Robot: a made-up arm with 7 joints.
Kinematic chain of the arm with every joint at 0, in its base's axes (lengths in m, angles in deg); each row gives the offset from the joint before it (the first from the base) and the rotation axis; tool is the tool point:
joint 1: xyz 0 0 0.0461 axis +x
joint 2: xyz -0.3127 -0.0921 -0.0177 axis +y
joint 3: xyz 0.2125 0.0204 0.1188 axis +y
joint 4: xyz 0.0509 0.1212 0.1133 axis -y
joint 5: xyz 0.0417 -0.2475 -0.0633 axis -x
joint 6: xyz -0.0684 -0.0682 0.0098 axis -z
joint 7: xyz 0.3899 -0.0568 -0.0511 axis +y
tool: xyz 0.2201 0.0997 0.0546
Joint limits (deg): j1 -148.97..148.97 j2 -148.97..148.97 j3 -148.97..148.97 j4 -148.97..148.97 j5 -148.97..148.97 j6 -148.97..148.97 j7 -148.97..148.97
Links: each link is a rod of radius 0.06 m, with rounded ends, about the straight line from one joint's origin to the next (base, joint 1, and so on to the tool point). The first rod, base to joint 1, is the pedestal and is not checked.
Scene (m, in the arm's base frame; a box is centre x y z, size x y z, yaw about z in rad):
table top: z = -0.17
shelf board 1: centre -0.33 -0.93 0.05 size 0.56 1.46 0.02 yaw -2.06
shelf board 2: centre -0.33 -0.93 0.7 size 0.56 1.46 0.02 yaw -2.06
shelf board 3: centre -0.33 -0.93 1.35 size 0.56 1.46 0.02 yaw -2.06
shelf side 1: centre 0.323 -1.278 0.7 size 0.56 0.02 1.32 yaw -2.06
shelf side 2: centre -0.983 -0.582 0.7 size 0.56 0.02 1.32 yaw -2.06
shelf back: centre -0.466 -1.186 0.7 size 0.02 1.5 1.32 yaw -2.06
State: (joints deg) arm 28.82 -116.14 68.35 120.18 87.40 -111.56 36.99
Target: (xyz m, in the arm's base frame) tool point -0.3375 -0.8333 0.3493
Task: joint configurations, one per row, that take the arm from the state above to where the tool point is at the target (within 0.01 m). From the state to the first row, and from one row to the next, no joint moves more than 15 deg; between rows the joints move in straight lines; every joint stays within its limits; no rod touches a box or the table.
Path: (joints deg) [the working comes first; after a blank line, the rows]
Joints at the target: 42.83 -110.77 62.21 129.82 98.14 -102.51 38.91
Straight joint move there: clear.

1: 42.83 -110.77 62.21 129.82 98.14 -102.51 38.91

